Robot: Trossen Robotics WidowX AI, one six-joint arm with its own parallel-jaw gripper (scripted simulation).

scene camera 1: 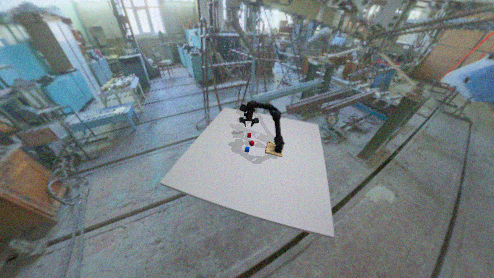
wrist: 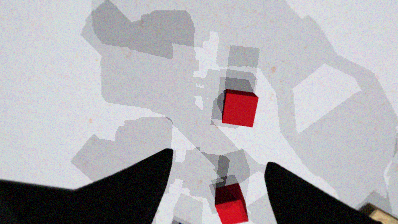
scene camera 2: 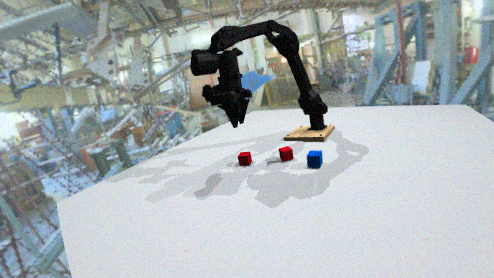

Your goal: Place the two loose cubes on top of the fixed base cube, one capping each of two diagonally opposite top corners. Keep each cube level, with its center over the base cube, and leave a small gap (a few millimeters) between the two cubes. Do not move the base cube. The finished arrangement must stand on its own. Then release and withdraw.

Labels:
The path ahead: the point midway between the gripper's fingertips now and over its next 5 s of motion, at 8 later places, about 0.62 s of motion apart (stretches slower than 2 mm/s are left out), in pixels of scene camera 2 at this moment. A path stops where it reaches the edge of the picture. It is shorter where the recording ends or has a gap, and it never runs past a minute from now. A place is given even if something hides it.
My gripper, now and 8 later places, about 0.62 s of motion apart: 238,125; 242,144; 243,152; 245,158; 242,149; 238,132; 244,127; 262,132; 282,135

